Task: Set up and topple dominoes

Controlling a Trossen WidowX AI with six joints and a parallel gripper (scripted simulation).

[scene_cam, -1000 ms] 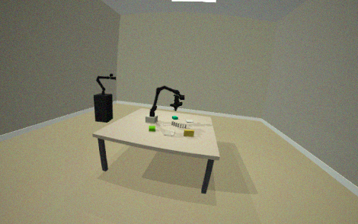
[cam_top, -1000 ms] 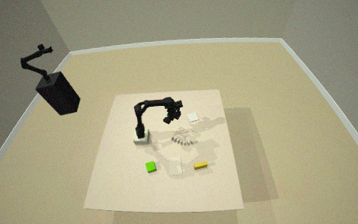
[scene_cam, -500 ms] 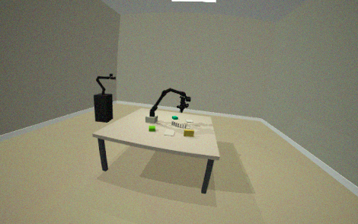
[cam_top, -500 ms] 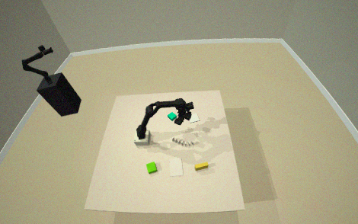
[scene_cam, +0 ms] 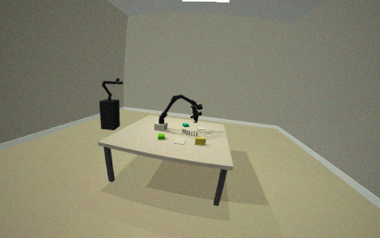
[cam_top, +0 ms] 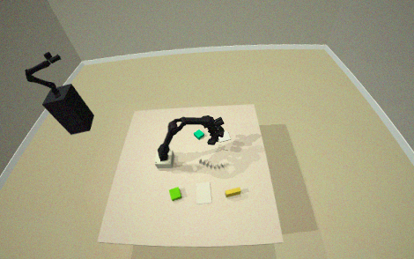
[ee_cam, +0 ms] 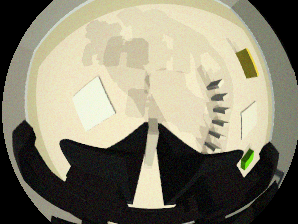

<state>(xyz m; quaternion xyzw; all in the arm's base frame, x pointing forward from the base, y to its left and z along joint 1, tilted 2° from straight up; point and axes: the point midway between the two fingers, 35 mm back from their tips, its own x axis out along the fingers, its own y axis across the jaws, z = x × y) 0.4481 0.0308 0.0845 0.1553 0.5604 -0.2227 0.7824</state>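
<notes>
Now: gripper tip 8 cm short of the white tile, 12 cm to the right of it and 12 cm above it. From my gripper tip the other things lie so: white pad 20 cm behind, 36 cm to the right, 12 cm below; then yellow block 1 cm ahead, 41 cm to the right, 9 cm below; then teal block 13 cm behind, 19 cm to the left, 11 cm below.
</notes>
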